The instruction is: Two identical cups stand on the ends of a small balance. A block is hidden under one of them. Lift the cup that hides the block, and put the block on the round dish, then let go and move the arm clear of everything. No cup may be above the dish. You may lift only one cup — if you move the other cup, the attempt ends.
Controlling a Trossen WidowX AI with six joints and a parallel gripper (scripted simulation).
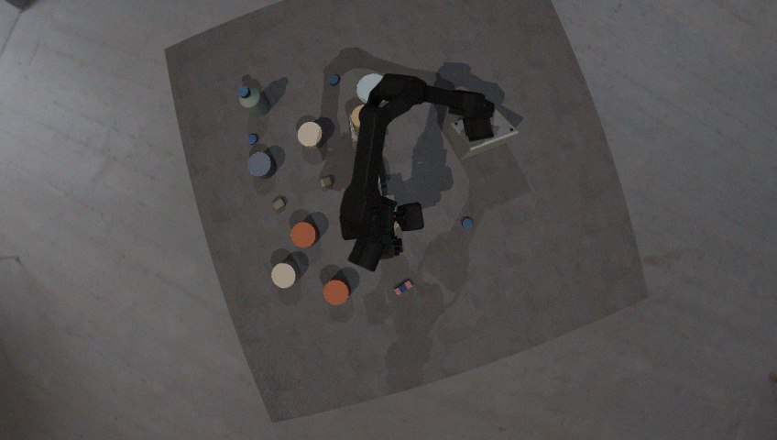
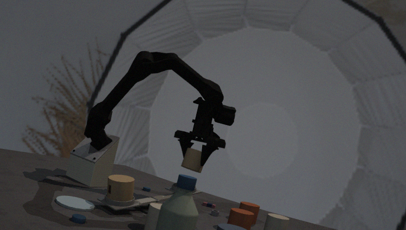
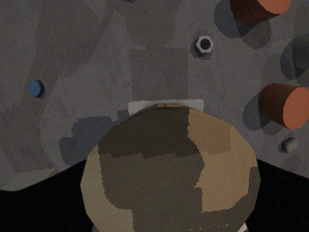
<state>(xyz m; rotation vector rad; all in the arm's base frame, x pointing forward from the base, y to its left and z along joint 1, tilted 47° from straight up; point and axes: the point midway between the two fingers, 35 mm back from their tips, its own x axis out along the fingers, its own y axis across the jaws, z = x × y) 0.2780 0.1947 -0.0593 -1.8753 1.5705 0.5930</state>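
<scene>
My gripper tip is now 8 cm above the grey-green block and 3 cm to the left of it. Round my gripper tip: red-blue piece: 20 cm to the left, 16 cm below, 2 cm behind; then nut: 15 cm below, 9 cm to the left, 8 cm ahead; then round dish: 39 cm to the right, 16 cm below, 5 cm behind.
</scene>
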